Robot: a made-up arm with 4 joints. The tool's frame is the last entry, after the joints.
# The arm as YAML. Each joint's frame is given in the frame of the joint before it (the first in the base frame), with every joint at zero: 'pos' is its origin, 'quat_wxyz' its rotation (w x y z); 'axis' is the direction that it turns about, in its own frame. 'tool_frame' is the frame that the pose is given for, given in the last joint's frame.
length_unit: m
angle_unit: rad
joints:
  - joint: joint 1
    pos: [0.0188, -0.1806, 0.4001]
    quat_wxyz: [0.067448, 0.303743, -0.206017, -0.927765]
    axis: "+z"
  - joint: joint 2
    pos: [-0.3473, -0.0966, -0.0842]
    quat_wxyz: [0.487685, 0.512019, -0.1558, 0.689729]
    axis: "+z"
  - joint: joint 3
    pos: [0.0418, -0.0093, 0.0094]
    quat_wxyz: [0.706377, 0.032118, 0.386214, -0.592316]
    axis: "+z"
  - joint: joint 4
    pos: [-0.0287, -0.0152, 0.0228]
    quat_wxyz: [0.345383, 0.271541, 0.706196, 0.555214]
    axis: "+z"
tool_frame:
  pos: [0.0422, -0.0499, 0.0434]
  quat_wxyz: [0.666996, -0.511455, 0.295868, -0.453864]
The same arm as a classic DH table. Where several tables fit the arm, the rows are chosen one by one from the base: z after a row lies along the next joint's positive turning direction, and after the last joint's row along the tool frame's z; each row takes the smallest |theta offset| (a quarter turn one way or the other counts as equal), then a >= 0, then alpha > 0; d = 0 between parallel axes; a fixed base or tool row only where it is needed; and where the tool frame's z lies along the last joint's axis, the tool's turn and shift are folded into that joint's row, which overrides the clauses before.
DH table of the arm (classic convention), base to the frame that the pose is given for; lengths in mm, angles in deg. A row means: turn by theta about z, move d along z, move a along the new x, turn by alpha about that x. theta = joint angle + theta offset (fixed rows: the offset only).
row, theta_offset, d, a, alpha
base (fixed), 60.01, 514.1, -147.0, -43.06
joint 1, -13.88, -175.7, 333.6, -64.71
joint 2, -63.07, -177.2, 22.8, 45.60
joint 3, 1.86, 68.8, 5.2, 98.33
joint 4, -75.13, 5.8, 63.3, -72.44
tool (fixed), -4.19, 17.2, 0.0, 0.00

